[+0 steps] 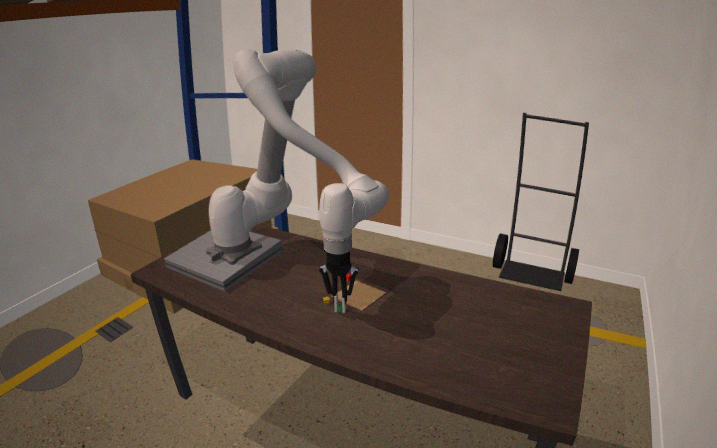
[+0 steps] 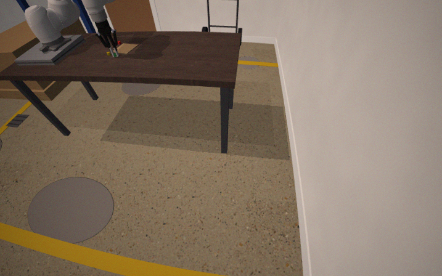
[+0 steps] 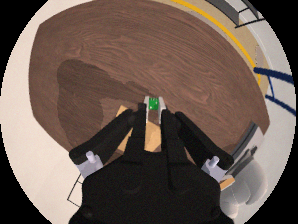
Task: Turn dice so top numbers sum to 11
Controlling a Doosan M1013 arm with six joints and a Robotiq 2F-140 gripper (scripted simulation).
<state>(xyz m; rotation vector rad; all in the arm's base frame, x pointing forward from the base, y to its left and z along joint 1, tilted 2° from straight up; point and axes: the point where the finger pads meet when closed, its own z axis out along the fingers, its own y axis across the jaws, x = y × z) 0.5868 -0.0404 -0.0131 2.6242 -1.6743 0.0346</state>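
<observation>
Now: hand 12 cm to the right of the tan mat and 3 cm above it. Round my hand: green die: 2 cm below; red die: 19 cm to the left, 10 cm behind, 2 cm below; yellow die: 7 cm behind, 2 cm below, 1 cm to the left.
</observation>
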